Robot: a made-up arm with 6 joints. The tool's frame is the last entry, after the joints. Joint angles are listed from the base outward.
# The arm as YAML. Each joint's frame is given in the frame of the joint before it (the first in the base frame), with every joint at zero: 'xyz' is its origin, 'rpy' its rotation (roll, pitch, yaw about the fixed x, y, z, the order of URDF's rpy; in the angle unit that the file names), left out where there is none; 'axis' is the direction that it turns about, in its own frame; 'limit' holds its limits. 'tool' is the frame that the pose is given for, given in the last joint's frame.
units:
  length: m
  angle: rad
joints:
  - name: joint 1
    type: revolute
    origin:
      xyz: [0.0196, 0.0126, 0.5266]
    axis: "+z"
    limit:
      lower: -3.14
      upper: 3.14
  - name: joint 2
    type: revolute
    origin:
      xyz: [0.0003, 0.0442, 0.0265]
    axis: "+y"
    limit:
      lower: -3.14
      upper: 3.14
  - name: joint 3
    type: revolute
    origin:
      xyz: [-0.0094, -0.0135, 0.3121]
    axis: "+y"
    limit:
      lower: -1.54
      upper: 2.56
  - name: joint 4
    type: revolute
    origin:
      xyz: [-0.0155, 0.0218, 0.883]
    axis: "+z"
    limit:
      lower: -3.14
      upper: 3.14
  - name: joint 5
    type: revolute
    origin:
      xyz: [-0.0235, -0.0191, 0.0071]
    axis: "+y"
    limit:
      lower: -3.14
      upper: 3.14
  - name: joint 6
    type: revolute
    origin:
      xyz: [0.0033, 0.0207, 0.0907]
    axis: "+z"
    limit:
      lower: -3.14
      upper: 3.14
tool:
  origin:
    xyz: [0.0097, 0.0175, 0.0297]
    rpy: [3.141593, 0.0, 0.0]
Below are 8 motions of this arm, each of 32 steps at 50 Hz.
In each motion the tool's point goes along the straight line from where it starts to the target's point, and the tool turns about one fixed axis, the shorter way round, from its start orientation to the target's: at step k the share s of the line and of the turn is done. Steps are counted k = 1, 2, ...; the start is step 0. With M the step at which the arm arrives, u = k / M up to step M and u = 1 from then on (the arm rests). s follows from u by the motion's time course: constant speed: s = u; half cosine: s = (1 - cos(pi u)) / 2; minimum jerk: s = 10 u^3 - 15 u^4 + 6 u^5.
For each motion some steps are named. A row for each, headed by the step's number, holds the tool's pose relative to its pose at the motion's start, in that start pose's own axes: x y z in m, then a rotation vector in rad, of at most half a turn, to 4 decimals.
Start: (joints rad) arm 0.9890 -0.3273 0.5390 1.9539 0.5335 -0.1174
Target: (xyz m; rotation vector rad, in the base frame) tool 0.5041 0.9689 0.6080 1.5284 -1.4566 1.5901
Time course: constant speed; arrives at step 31
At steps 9, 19, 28, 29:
9: 0.0728 0.3331 0.3080 0.2970 0.1599 -0.5463
19: 0.1536 0.7032 0.6502 0.6269 0.3375 -1.1534
28: 0.2264 1.0363 0.9583 0.9239 0.4974 -1.6997
29: 0.2345 1.0733 0.9925 0.9569 0.5151 -1.7605

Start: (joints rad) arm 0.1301 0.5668 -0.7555 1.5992 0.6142 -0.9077
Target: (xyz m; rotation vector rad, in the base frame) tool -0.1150 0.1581 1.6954 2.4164 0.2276 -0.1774
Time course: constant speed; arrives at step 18
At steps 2, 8, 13, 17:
2: -0.0020 -0.0123 0.0029 0.0032 -0.0372 0.0508
8: -0.0080 -0.0492 0.0117 0.0130 -0.1487 0.2032
13: -0.0131 -0.0799 0.0190 0.0211 -0.2417 0.3303
17: -0.0171 -0.1045 0.0248 0.0275 -0.3160 0.4319

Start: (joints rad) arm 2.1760 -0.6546 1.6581 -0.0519 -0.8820 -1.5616
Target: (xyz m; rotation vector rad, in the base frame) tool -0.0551 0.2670 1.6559 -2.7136 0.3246 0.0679
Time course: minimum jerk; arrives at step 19
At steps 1, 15, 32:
1: 0.0002 0.0005 -0.0003 0.0007 0.0000 0.0011
15: 0.1390 0.3161 -0.1744 0.4790 -0.0154 0.7708
32: 0.1489 0.3385 -0.1868 0.5130 -0.0165 0.8255

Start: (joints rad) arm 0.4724 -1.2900 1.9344 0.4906 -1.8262 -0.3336
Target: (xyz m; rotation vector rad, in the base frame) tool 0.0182 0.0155 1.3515 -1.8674 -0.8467 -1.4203
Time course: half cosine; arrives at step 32
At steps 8, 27, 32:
8: -0.0160 0.0017 -0.0092 0.0034 0.0145 -0.0769
27: -0.1026 0.0112 -0.0592 0.0219 0.0931 -0.4940
32: -0.1091 0.0119 -0.0629 0.0233 0.0989 -0.5250

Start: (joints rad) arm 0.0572 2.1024 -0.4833 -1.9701 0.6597 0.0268
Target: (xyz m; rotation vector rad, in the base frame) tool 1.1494 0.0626 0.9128 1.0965 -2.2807 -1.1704
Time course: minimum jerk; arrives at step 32
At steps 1, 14, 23, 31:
1: 0.0001 0.0001 0.0000 0.0001 -0.0001 -0.0001
14: 0.0931 0.1893 -0.0049 0.1588 -0.0807 -0.1136
23: 0.2086 0.4243 -0.0110 0.3560 -0.1810 -0.2546
31: 0.2423 0.4928 -0.0128 0.4134 -0.2102 -0.2957

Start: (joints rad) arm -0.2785 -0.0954 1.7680 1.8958 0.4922 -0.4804
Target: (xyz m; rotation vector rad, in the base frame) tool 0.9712 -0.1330 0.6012 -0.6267 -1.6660 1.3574
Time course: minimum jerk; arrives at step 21
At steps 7, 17, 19, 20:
7: 0.0102 0.0421 -0.0012 0.0139 -0.0731 -0.0987
17: 0.0459 0.1905 -0.0052 0.0630 -0.3306 -0.4464
19: 0.0480 0.1993 -0.0055 0.0659 -0.3457 -0.4669
20: 0.0483 0.2006 -0.0055 0.0664 -0.3479 -0.4699

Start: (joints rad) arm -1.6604 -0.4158 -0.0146 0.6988 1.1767 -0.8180
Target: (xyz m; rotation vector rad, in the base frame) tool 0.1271 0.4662 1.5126 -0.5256 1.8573 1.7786
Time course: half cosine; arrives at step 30
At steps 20, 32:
20: 0.0582 -0.0660 0.1069 -0.0974 -0.7923 0.0664
32: 0.0776 -0.0879 0.1425 -0.1298 -1.0564 0.0885

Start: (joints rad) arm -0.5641 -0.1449 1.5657 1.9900 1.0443 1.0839
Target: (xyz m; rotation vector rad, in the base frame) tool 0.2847 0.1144 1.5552 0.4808 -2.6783 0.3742
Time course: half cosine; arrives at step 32
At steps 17, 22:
17: 0.4239 0.2222 0.0116 -0.0394 -0.3725 -0.1014
22: 0.6005 0.3148 0.0165 -0.0559 -0.5277 -0.1436

